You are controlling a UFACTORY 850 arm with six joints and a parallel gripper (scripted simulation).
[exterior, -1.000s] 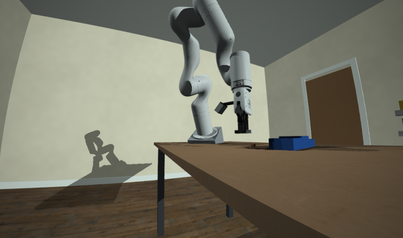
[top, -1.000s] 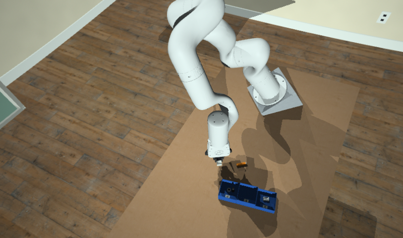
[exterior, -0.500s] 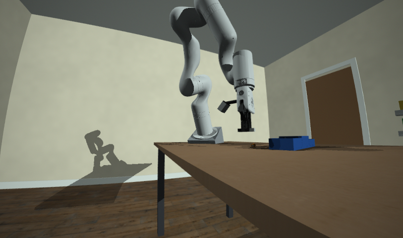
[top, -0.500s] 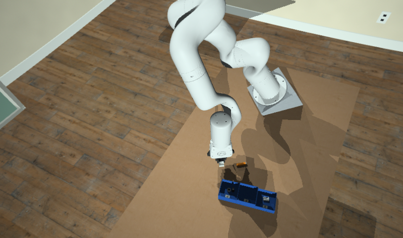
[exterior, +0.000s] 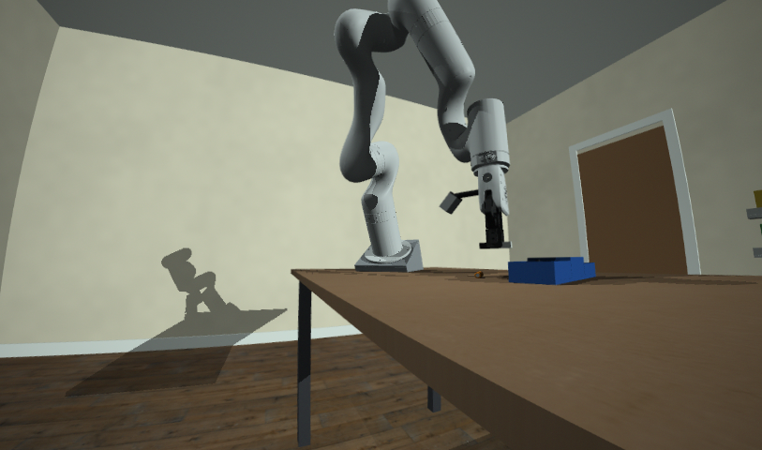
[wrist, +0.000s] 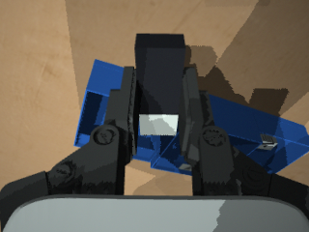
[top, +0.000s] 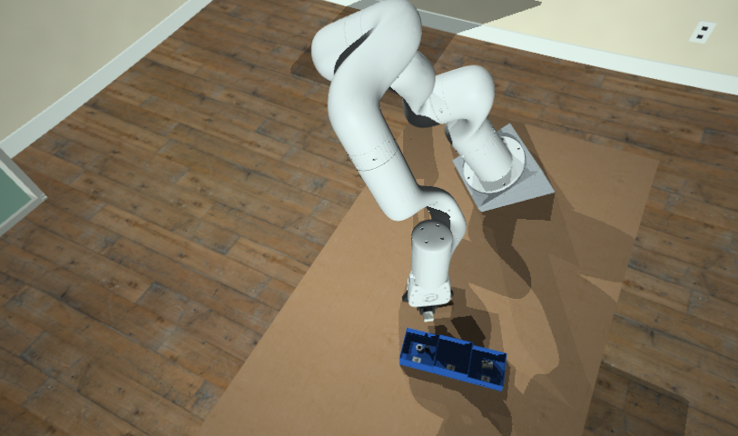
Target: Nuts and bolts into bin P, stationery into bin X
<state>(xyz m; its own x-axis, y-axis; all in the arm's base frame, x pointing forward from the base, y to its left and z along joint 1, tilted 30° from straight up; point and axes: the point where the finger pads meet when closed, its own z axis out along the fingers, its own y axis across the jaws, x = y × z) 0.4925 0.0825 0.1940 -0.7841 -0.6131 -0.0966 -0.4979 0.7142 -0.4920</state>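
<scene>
Right now the blue bin is 70 mm ahead of my hand, 100 mm to the left of it and 70 mm below it. From my hand the other things lie so: black bolt: 70 mm ahead, 30 mm to the left, 70 mm below; black-and-white block: 10 mm ahead, 20 mm below; orange cylinder: 70 mm behind, 20 mm to the left, 80 mm below.
</scene>
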